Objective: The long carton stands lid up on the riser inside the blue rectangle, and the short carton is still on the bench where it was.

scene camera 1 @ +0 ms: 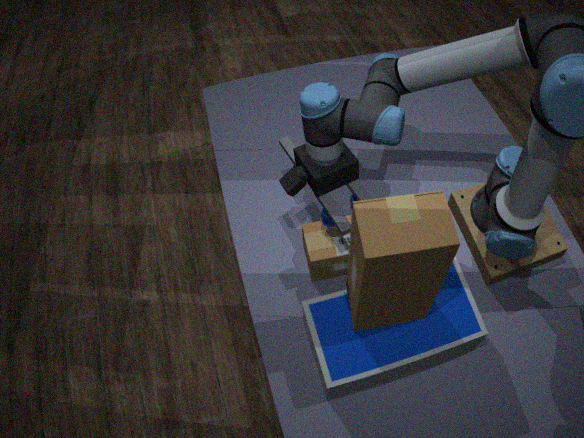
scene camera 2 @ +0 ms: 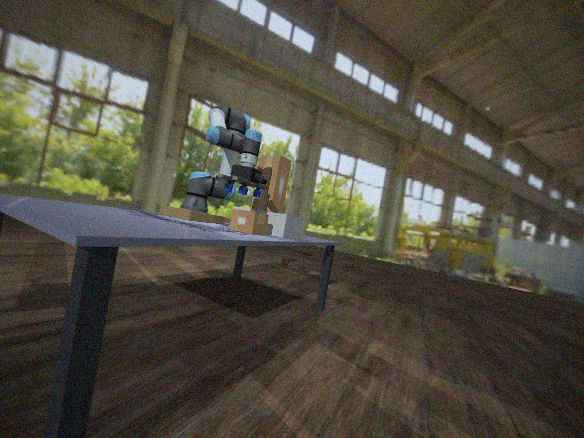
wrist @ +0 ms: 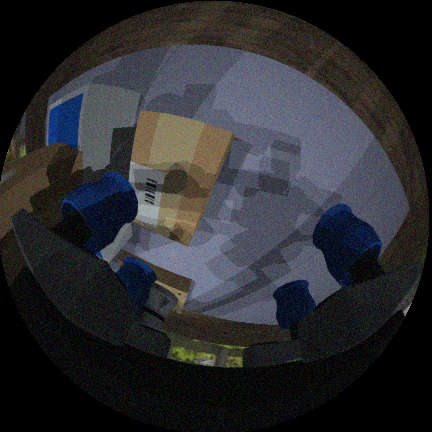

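My suction head [wrist: 106, 204] holds nothing, and its cup hangs 15 cm from the middle of a short carton [scene camera 1: 327, 252], above it. You'd find the short carton in scene camera 2 too [scene camera 2: 254, 223], and in the wrist view [wrist: 175, 161]. There's also a long carton [scene camera 1: 401, 247], which I can see in scene camera 2 [scene camera 2: 275, 169] and in the wrist view [wrist: 46, 175] as well. The long carton sits on a riser with blue rectangle [scene camera 1: 348, 361], and that riser with blue rectangle is there in scene camera 2 [scene camera 2: 281, 225] and in the wrist view [wrist: 97, 119] too.
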